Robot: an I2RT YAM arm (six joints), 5 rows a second.
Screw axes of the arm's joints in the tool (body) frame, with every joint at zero. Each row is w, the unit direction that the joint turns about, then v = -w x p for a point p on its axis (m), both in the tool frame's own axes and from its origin. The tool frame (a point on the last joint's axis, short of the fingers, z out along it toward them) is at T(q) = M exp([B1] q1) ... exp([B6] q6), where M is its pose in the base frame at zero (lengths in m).
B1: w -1 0 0 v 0.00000 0.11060 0.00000
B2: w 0 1 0 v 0.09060 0.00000 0.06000
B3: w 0 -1 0 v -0.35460 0.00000 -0.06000
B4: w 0 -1 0 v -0.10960 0.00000 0.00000
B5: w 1 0 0 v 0.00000 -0.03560 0.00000
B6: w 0 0 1 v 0.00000 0.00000 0.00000
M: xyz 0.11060 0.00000 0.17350 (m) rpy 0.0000 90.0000 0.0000 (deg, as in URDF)
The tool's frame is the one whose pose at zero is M.
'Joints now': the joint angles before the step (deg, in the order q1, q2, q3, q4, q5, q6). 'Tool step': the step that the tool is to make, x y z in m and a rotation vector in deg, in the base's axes. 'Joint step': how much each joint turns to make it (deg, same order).
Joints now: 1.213 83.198 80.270 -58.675 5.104 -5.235
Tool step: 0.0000 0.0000 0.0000 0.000 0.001 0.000
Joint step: 0.000 0.000 0.001 -0.001 0.000 0.000
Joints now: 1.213 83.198 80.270 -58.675 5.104 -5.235
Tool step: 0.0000 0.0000 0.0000 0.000 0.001 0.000
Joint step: 0.000 0.000 0.001 -0.001 0.000 0.000
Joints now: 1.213 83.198 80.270 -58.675 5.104 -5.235
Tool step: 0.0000 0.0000 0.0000 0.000 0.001 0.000
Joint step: 0.000 0.000 0.001 -0.001 0.000 0.000
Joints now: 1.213 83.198 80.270 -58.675 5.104 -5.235
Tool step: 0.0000 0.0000 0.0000 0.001 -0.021 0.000
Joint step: 0.000 -0.008 -0.012 0.024 -0.001 0.000
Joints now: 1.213 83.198 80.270 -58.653 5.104 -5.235
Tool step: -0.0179 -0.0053 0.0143 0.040 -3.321 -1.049
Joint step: -1.041 -4.444 -1.109 -0.014 0.004 0.007
